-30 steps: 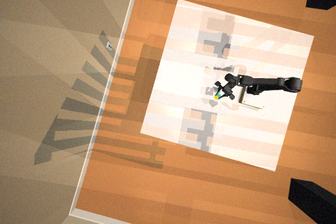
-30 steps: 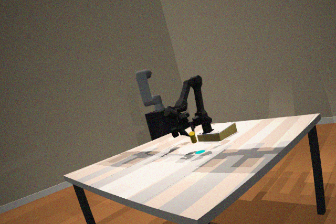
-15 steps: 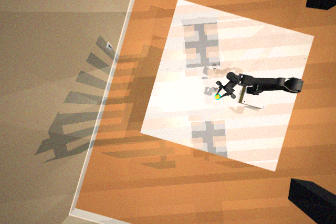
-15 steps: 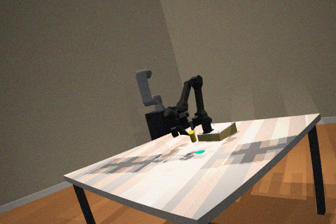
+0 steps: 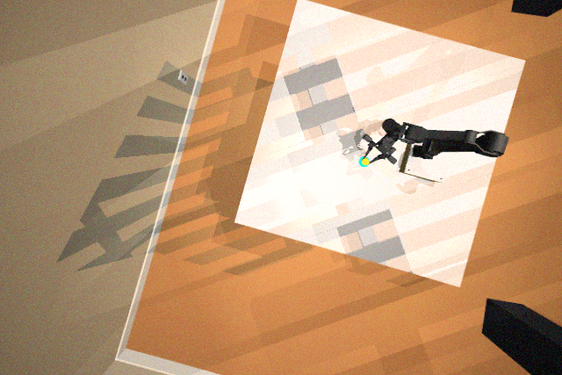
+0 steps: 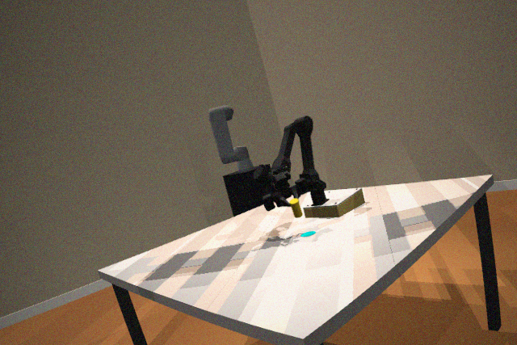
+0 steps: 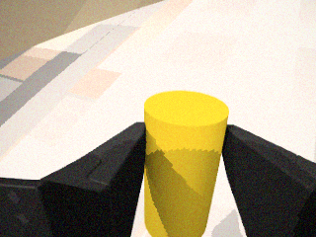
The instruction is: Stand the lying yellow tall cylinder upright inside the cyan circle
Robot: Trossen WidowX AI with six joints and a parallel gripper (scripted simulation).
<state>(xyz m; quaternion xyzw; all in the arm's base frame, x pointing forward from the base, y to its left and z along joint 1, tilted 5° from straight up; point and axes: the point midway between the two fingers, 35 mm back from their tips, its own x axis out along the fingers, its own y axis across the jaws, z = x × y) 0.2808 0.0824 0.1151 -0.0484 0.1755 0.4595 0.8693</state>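
Right now my gripper tip is 140 mm above the cyan circle, 50 mm past it and 10 mm to the left of it. The rest, counted from my gripper tip: yellow tall cylinder 20 mm below, 10 mm behind.
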